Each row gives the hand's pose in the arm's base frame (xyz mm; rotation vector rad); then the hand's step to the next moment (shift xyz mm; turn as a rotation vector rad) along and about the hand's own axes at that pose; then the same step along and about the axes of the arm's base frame.
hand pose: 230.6 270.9 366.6 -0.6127 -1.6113 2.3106
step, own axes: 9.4 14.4 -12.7 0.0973 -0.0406 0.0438
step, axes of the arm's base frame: -1.8 9.6 -19.0 -0.1075 0.0208 0.0323
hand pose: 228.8 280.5 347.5 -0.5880 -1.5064 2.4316
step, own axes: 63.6 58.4 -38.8 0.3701 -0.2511 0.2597
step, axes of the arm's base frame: -38.4 29.6 -81.3 -0.4525 0.0477 0.2459
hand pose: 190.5 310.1 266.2 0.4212 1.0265 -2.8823
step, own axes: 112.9 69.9 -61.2 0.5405 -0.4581 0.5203
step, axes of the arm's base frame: -84.3 -11.4 -118.9 -0.7070 0.0522 0.5197
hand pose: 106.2 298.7 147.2 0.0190 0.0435 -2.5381
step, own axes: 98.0 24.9 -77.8 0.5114 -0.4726 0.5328
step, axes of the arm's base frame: -66.3 -73.3 -80.7 -0.6913 0.0802 0.5333
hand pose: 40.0 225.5 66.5 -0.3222 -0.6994 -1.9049
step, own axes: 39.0 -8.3 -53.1 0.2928 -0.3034 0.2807
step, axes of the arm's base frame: -19.5 -58.4 -24.8 -0.4232 0.0410 0.2754
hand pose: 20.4 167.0 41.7 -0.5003 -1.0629 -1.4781
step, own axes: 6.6 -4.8 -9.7 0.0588 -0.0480 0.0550
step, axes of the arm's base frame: -3.4 -12.2 -1.0 -0.0725 0.0084 0.0588
